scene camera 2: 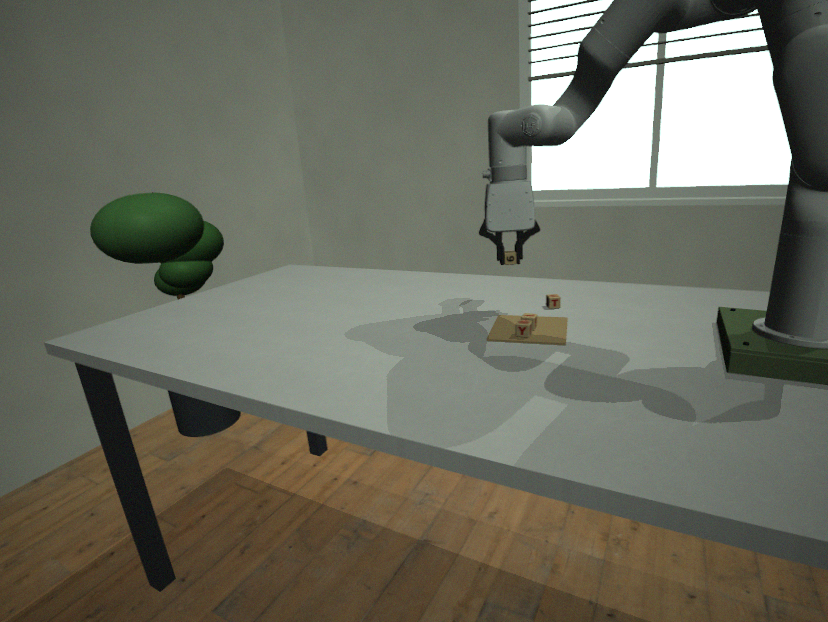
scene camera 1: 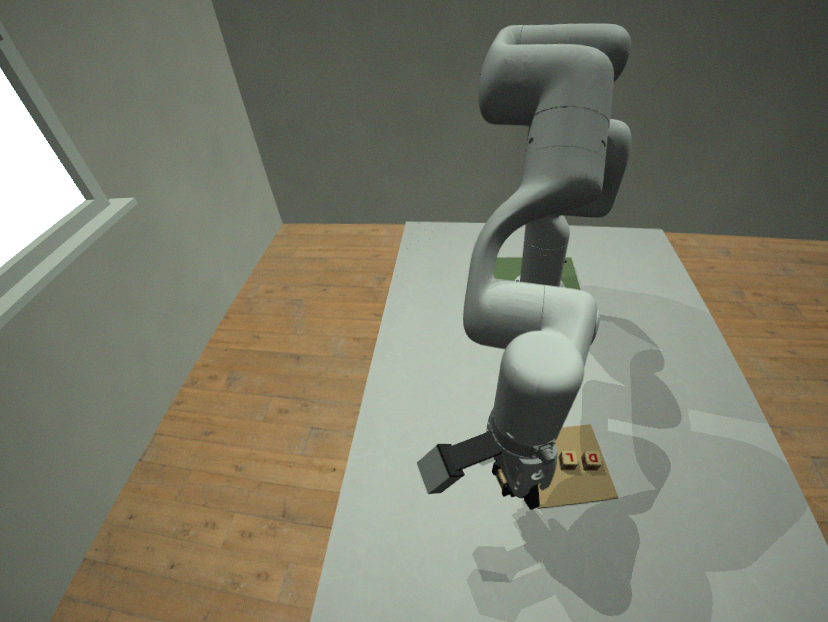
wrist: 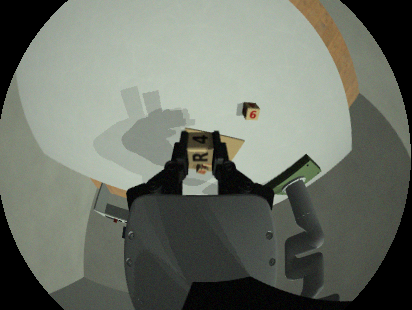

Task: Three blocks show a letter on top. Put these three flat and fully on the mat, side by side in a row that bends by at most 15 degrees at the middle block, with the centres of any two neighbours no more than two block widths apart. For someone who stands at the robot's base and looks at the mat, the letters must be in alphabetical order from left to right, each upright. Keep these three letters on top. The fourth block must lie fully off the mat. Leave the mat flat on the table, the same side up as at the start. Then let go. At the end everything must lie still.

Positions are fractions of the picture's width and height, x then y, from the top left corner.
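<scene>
There is a tan mat (scene camera 1: 0.69, 0.78) in my scene, and I can also find the mat (scene camera 2: 0.66, 0.53) from elsewhere. As for myself, I see my gripper (scene camera 1: 0.61, 0.77), and from the wrist I see the gripper (wrist: 0.49, 0.45) too.
</scene>
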